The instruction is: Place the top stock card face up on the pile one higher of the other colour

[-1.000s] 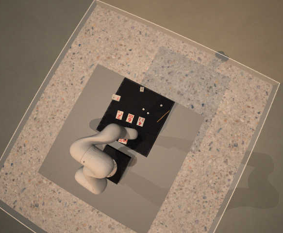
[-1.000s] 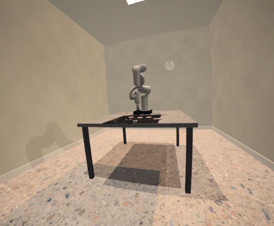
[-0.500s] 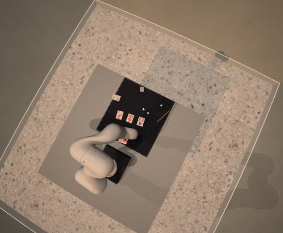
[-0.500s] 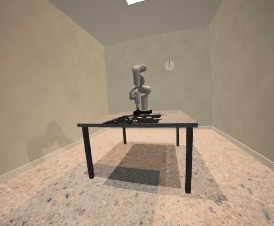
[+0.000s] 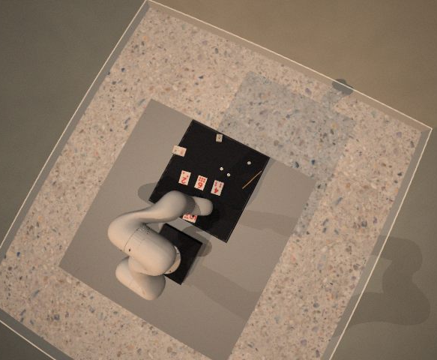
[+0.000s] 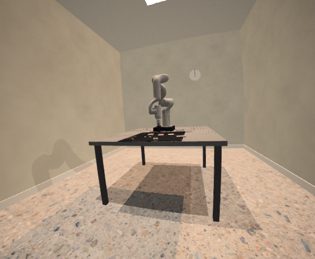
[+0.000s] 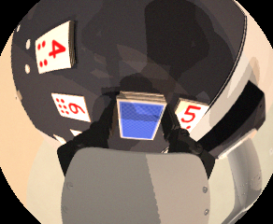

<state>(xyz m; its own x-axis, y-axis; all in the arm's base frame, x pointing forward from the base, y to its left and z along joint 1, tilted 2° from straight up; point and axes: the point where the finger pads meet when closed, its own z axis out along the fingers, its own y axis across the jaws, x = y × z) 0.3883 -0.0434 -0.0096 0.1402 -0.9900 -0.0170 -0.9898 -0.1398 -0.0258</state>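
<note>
Now: hand 90 mm past the red 5 card, 30 mm above it and 20 mm to the right of it. Also, from my hand: black card cloth (190 mm ahead, 50 mm below, 10 mm to the left); thin wooden stick (300 mm ahead, 260 mm to the right, 30 mm below); small block (470 mm ahead, 50 mm to the left, 20 mm below).
</note>
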